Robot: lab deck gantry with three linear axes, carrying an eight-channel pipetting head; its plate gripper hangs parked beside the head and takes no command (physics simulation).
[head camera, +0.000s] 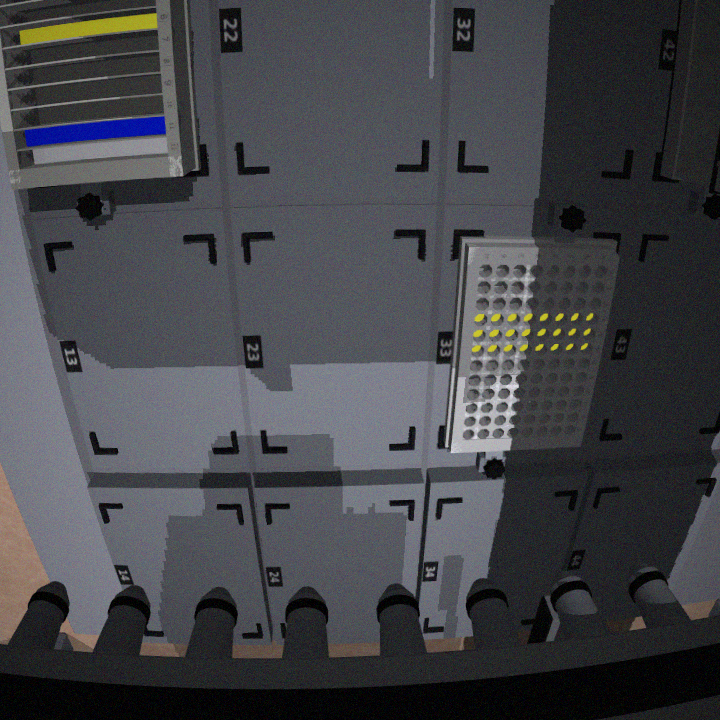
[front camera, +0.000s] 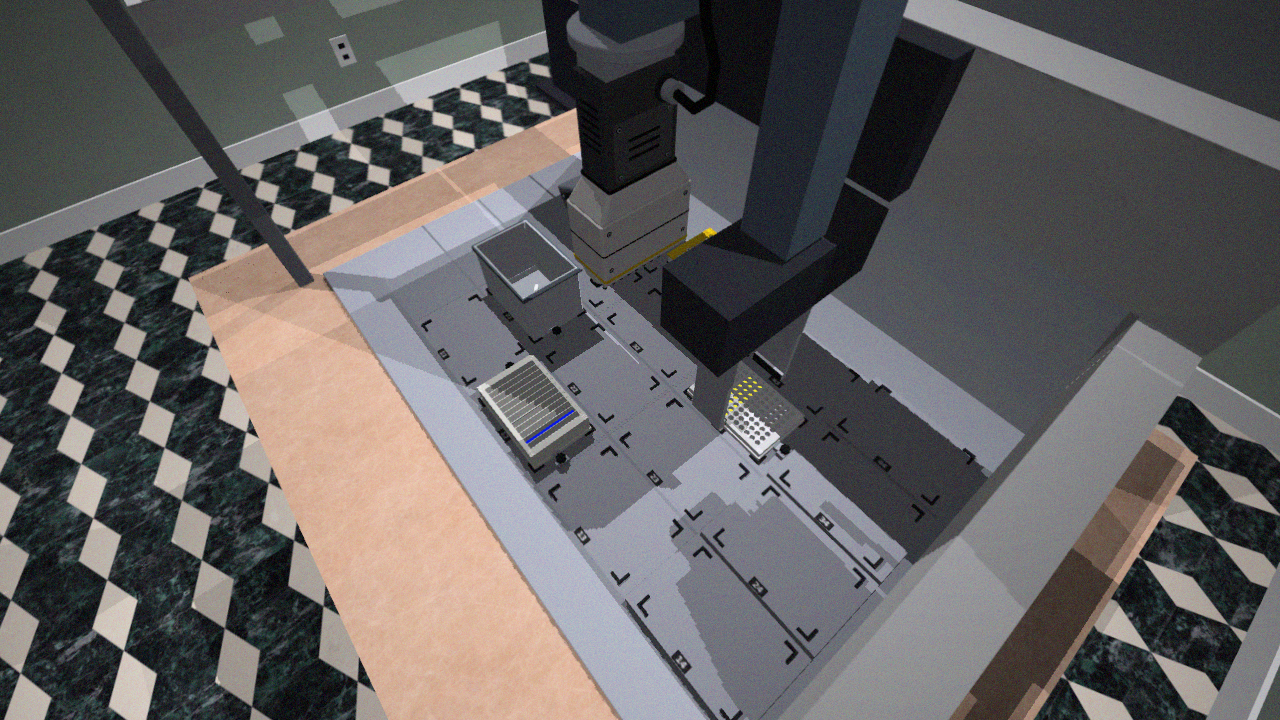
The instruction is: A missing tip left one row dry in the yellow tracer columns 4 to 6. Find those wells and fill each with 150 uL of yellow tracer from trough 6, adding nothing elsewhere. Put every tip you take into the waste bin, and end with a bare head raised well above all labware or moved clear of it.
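Observation:
The well plate (front camera: 776,439) (head camera: 480,445) lies at slot 33. In the head view, yellow shows in every row of columns 4 to 6; the other wells look empty. The reservoir (front camera: 559,440) (head camera: 107,169) holds yellow liquid (head camera: 87,28) in trough 6. The pipetting head (front camera: 631,223) hangs raised toward the back of the deck; its nozzles (head camera: 306,607) are bare. The waste bin (front camera: 541,306) stands left of the head in the front view; whether tips lie inside cannot be told. The parked plate gripper (front camera: 744,392) is open and empty, its fingers in front of the plate in the front view.
The yellow tip rack (front camera: 693,244) is mostly hidden behind the head; its dark side (head camera: 698,87) shows at the head view's upper right. Blue liquid (front camera: 550,427) (head camera: 94,131) lies in trough 11 and pale liquid (head camera: 100,150) in trough 12. A grey wall (front camera: 1002,555) borders the deck.

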